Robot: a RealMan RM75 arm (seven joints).
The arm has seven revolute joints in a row. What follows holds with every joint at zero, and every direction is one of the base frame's. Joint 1 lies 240.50 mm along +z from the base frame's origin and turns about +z. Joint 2 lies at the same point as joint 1 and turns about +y. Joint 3 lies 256.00 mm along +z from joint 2 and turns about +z. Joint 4 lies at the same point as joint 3 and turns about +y. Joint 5 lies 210.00 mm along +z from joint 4 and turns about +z. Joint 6 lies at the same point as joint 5 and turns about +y. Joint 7 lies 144.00 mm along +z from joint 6 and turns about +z. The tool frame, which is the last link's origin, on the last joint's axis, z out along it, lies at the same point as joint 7; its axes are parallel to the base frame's.
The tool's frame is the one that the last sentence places.
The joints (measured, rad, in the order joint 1, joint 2, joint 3, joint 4, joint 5, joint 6, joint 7), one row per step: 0.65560 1.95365 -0.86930 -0.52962 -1.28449 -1.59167 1.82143; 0.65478 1.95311 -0.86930 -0.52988 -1.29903 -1.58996 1.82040; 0.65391 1.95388 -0.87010 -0.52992 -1.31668 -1.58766 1.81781; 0.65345 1.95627 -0.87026 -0.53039 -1.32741 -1.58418 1.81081; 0.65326 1.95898 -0.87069 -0.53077 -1.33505 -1.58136 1.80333; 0.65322 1.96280 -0.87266 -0.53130 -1.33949 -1.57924 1.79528; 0.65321 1.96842 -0.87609 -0.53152 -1.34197 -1.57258 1.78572; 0.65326 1.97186 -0.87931 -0.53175 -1.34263 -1.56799 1.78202; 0.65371 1.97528 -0.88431 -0.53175 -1.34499 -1.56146 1.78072; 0.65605 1.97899 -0.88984 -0.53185 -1.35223 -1.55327 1.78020; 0.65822 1.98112 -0.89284 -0.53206 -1.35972 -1.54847 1.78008; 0.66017 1.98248 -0.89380 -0.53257 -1.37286 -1.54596 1.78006
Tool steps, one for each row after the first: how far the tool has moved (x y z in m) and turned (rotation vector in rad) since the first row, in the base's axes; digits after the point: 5 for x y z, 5 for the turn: 0.00134 -0.00040 -0.00159 -0.00522 -0.01400 -0.00134; 0.00277 -0.00107 -0.00423 -0.01205 -0.03083 -0.00223; 0.00346 -0.00138 -0.00644 -0.01182 -0.04226 -0.00153; 0.00376 -0.00166 -0.00844 -0.01041 -0.05091 0.00029; 0.00350 -0.00209 -0.01072 -0.00898 -0.05686 0.00385; 0.00314 -0.00218 -0.01376 -0.00586 -0.06230 0.00468; 0.00280 -0.00220 -0.01571 -0.00570 -0.06483 0.00424; 0.00251 -0.00211 -0.01822 -0.00879 -0.06939 0.00201; 0.00185 -0.00175 -0.02151 -0.01453 -0.07852 0.00050; 0.00137 -0.00152 -0.02374 -0.01922 -0.08662 0.00058; 0.00136 -0.00164 -0.02593 -0.02553 -0.09852 0.00206
